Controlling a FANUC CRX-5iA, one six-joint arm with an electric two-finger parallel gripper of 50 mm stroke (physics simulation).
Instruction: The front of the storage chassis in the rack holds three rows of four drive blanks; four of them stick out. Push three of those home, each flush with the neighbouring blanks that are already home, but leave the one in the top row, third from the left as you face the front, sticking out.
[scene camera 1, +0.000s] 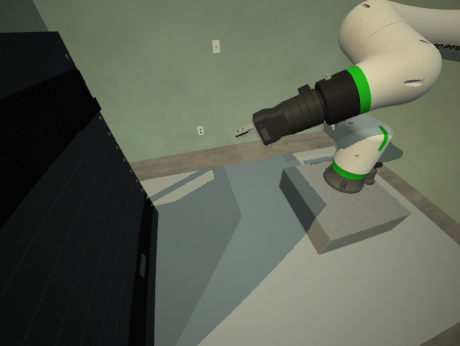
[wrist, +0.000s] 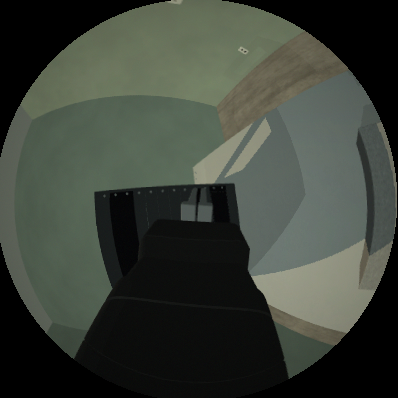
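The black rack fills the left of the scene view and shows behind the fingers in the wrist view. A dark unit with a protruding edge is in its upper part in the scene view; whether this is the storage chassis I cannot tell. The single drive blanks, and which of them stick out, are too dark or hidden to tell. My gripper is shut and empty. It is in free air to the right of the rack in the scene view, apart from it. The gripper body hides much of the rack in the wrist view.
The arm's base stands on a grey block to the right of the rack in the scene view. A wall with an outlet and a brown baseboard lies behind. The arm reaches in from the upper right.
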